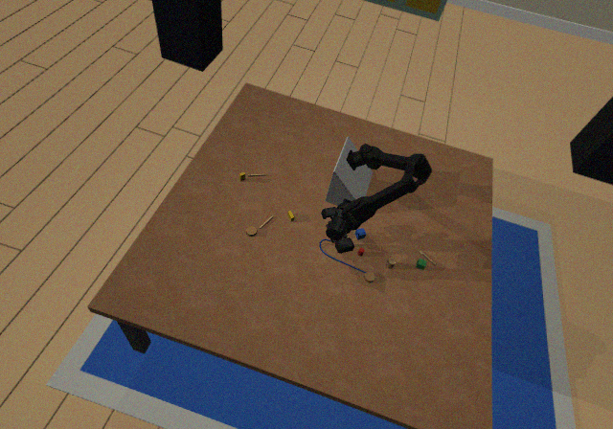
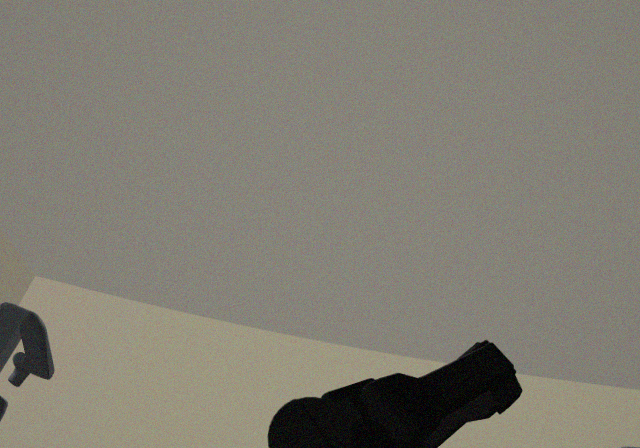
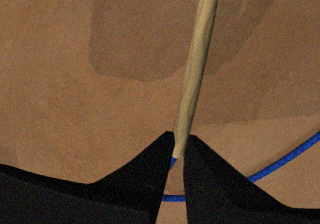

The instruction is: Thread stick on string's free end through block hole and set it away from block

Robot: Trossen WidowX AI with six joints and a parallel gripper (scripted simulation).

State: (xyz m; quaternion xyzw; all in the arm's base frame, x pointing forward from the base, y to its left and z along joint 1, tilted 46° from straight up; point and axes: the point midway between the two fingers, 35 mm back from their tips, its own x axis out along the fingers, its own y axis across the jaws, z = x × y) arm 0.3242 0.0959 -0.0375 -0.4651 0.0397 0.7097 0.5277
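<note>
Right now the blue cube is 90 mm to the left of my gripper tip and 80 mm behind it. From my gripper tip the other things lie so: red peg (120 mm to the left); then round wooden button (170 mm to the left, 90 mm ahead, 10 mm below); then thin wooden stick (10 mm to the left, 10 mm behind).
</note>
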